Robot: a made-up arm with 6 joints.
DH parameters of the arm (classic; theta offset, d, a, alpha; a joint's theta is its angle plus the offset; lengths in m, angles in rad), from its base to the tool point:
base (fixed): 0 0.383 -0.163 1.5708
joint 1: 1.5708 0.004 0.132 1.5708
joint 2: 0 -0.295 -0.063 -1.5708
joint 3: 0 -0.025 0.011 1.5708
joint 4: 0 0.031 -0.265 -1.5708
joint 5: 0 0.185 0.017 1.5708
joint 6: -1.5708 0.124 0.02 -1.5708
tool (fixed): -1.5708 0.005 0 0
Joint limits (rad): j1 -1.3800..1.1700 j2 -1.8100..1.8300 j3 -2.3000..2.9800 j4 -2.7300..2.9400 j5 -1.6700..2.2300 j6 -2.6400..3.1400
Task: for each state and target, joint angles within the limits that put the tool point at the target. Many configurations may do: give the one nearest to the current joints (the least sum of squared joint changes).
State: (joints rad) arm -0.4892 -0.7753 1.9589 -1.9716 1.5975 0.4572
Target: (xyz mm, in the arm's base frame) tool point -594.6 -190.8 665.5
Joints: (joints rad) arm -0.3881 -1.0395 1.8394 -1.9696 2.0551 0.5625
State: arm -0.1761 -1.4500 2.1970 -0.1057 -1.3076 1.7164
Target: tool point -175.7 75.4 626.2
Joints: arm 0.3994 -1.4006 1.7295 0.2154 -1.3290 1.6769
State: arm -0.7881 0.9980 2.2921 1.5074 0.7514 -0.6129
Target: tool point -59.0 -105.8 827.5
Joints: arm -0.8921 1.2891 2.4498 1.4220 0.5515 -0.6508
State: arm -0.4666 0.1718 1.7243 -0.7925 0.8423 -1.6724
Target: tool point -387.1 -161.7 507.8
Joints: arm -0.4986 0.7441 1.5632 -0.4794 1.2350 -1.5907
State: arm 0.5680 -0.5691 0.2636 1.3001 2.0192 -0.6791
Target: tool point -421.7 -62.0 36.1
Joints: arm 0.6162 -0.6452 -0.3222 1.1433 2.2300 -0.6273
